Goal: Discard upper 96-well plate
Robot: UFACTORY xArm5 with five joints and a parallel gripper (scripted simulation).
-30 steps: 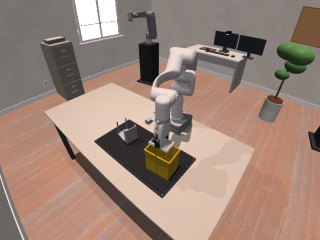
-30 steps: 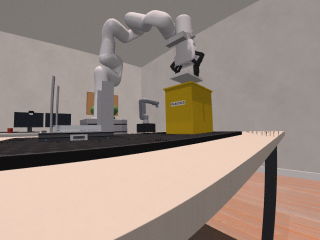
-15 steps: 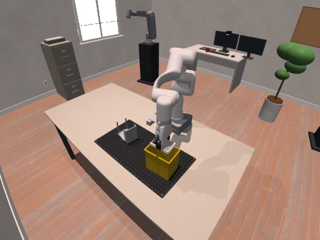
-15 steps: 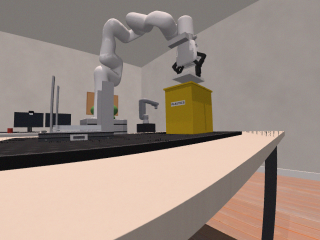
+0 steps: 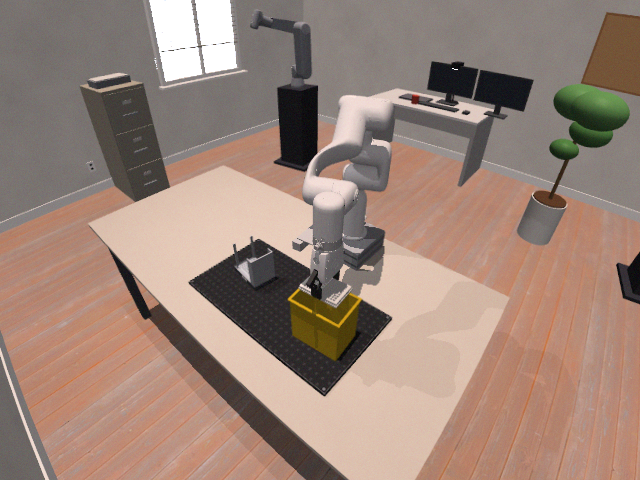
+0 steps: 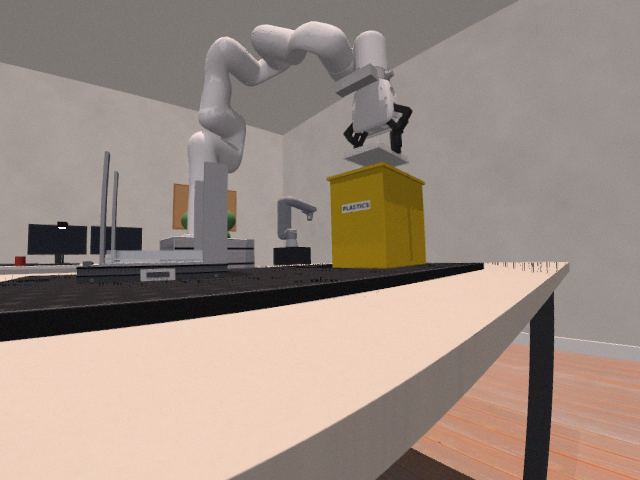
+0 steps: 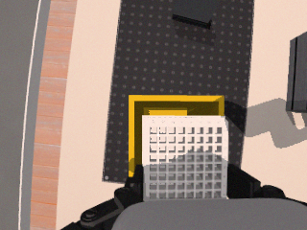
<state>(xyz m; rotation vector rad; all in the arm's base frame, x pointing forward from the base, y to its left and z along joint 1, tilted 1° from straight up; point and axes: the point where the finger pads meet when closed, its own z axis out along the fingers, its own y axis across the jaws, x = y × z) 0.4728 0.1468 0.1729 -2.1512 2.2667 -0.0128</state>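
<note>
My hand is 150 mm above the yellow plastics bin. From my hand the other things lie so: 96-well plate: 10 mm below.
</note>
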